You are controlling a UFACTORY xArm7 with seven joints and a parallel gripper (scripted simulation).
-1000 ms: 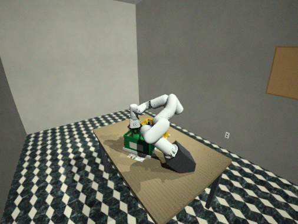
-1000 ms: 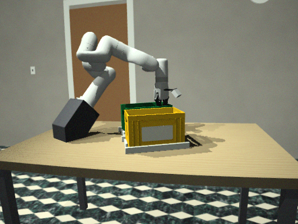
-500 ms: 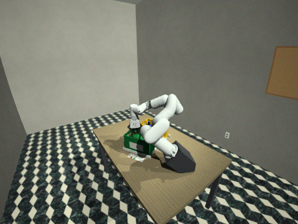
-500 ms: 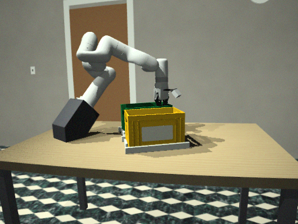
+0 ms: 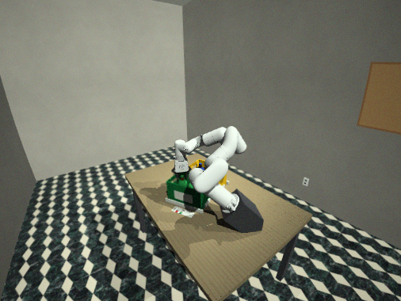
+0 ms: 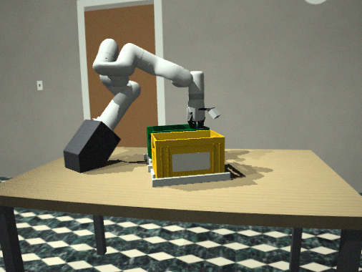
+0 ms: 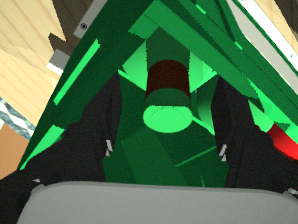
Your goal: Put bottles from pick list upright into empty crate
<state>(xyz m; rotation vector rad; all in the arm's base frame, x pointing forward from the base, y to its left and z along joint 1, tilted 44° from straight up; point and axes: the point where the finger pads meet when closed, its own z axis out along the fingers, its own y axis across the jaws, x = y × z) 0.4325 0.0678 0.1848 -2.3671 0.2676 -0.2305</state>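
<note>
My gripper is now 70 mm past the green-capped bottle, 70 mm above it and 60 mm to the left of it. The rest, counted from my hand: red bottle 130 mm behind, 120 mm to the right, 70 mm below; green crate 100 mm behind, 70 mm below, 30 mm to the right; yellow crate 220 mm to the right, 70 mm below, 50 mm ahead.
</note>
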